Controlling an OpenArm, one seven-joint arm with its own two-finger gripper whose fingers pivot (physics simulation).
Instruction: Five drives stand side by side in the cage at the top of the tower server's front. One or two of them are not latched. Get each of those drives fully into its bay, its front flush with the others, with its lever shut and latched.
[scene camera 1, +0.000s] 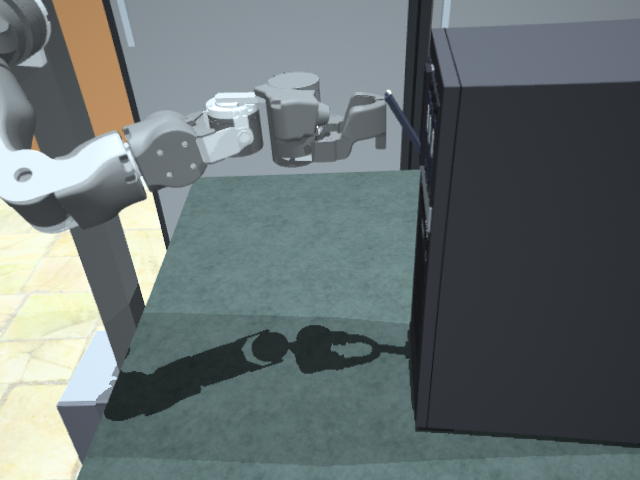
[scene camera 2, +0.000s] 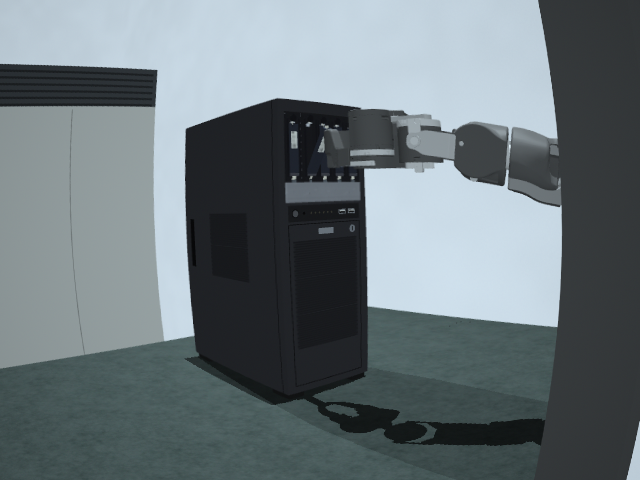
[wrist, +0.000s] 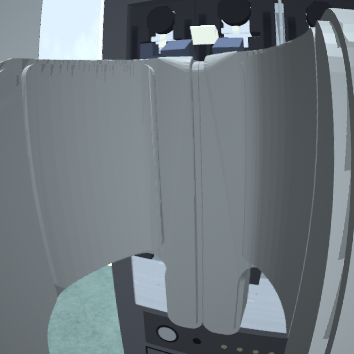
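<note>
The tower server (scene camera 1: 532, 268) (scene camera 2: 235, 180) holds five drives in its top cage. The lever (scene camera 1: 403, 117) (scene camera 2: 314, 159) of the second drive from the left stands swung out, its upper end tilted away from the front. Its pale-tipped end (wrist: 204, 35) shows just above the fingers in the wrist view. The leftmost drive (scene camera 2: 293, 157) has its lever upright against the front. My gripper (scene camera 1: 381, 129) (scene camera 2: 333, 148) (wrist: 217, 198) is shut and empty, in front of the cage, close to the open lever's upper end. Contact cannot be told. The arm hides parts of the right-hand drives.
A pale panel (scene camera 2: 322, 192) lies below the cage, with a control strip (scene camera 2: 323, 211) under it. The server stands on a green table top (scene camera 1: 294, 237) (scene camera 2: 129, 413). A dark post (scene camera 2: 594, 258) stands at the right of scene camera 2. A grey cabinet (scene camera 2: 113, 206) is at the left.
</note>
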